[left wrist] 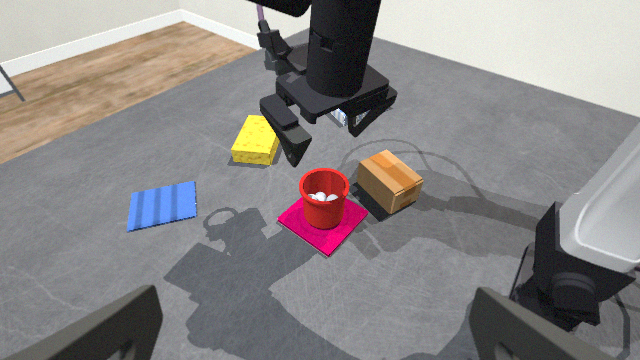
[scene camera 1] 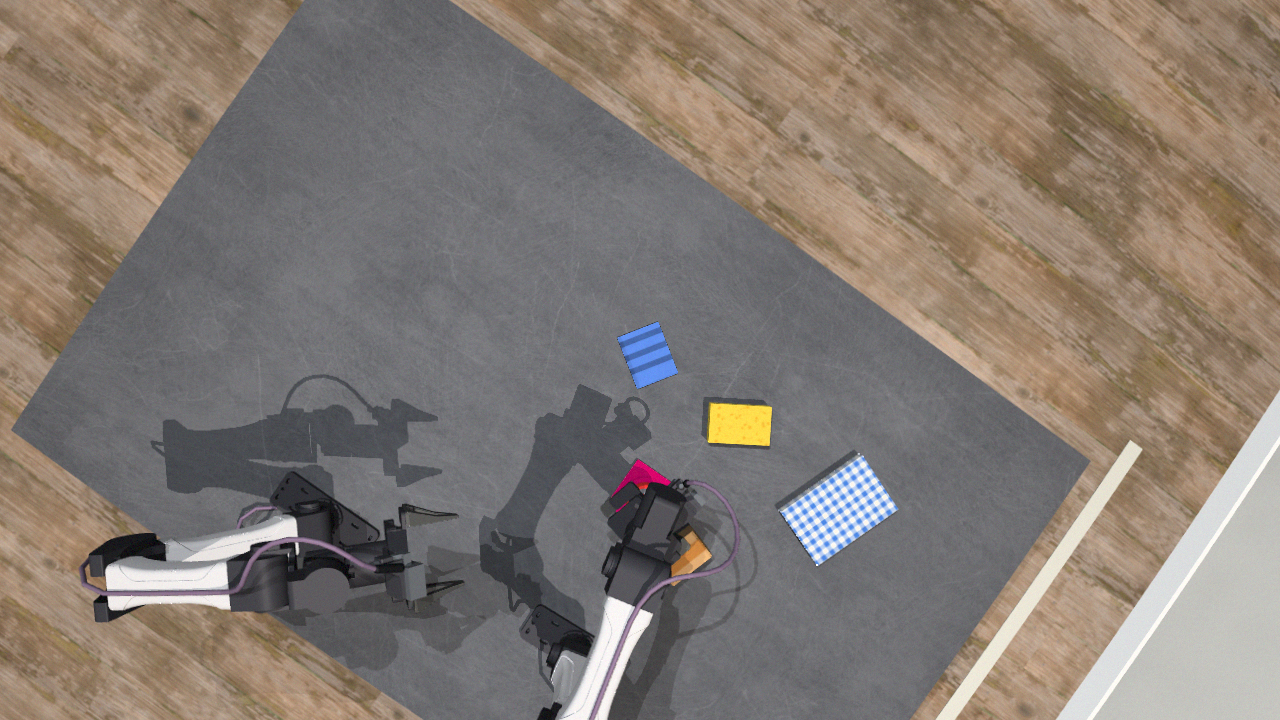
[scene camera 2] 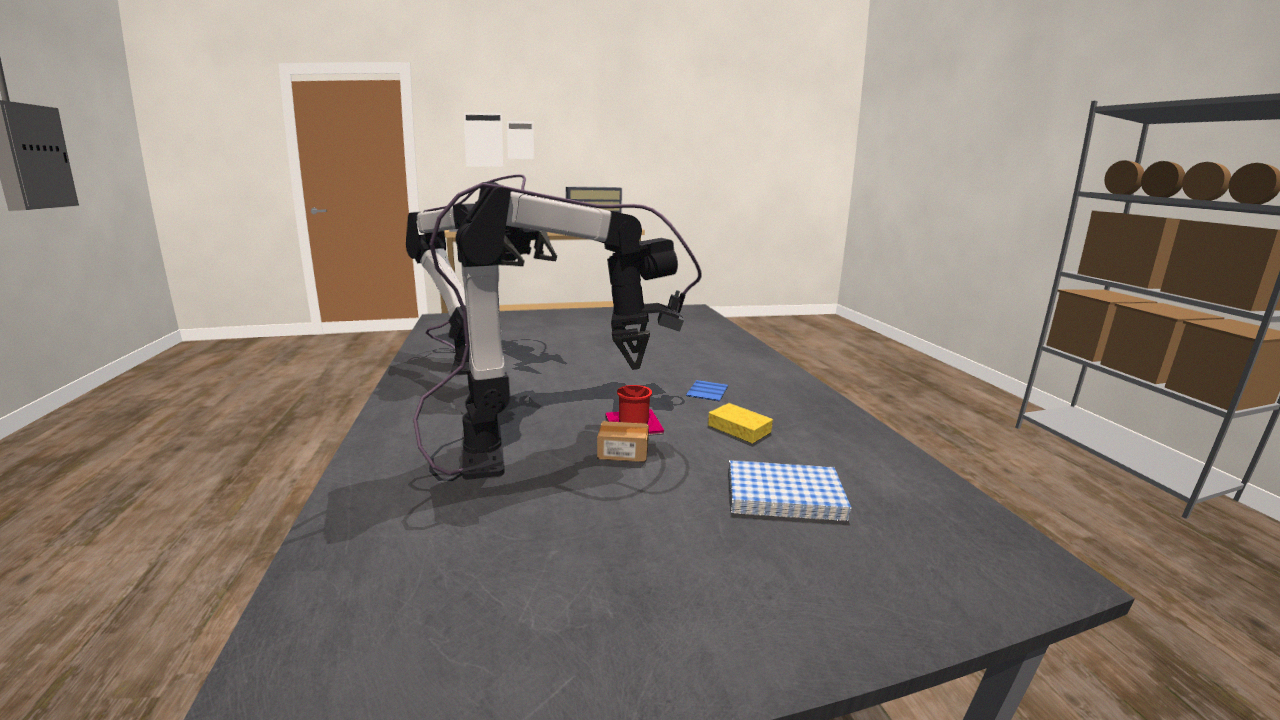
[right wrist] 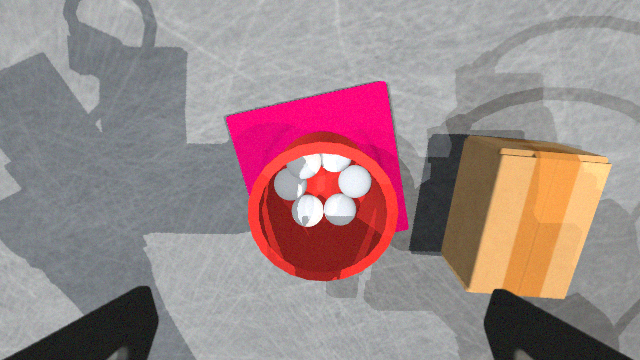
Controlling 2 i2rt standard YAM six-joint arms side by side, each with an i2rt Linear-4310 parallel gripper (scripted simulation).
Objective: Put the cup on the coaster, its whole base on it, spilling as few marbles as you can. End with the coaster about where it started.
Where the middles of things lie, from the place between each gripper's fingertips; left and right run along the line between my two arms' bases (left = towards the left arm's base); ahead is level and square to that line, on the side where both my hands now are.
The red cup (scene camera 2: 634, 400) lies 11 cm below my right hand (scene camera 2: 635, 360). From my right hand the other things lie so: cardboard box (scene camera 2: 623, 441) (12 cm below, 11 cm to the right, 6 cm behind); pink square coaster (scene camera 1: 640, 472) (14 cm below); yellow sponge (scene camera 1: 729, 423) (20 cm ahead, 13 cm below, 9 cm to the right).
Now: the red cup 270 mm below my left hand (scene camera 1: 461, 549), 240 mm to the right of it and 140 mm ahead of it. Round my left hand: cardboard box: 340 mm to the right, 280 mm below, 90 mm ahead; pink square coaster: 300 mm below, 240 mm to the right, 140 mm ahead; blue striped cloth (scene camera 1: 646, 351): 370 mm ahead, 300 mm below, 120 mm to the right.
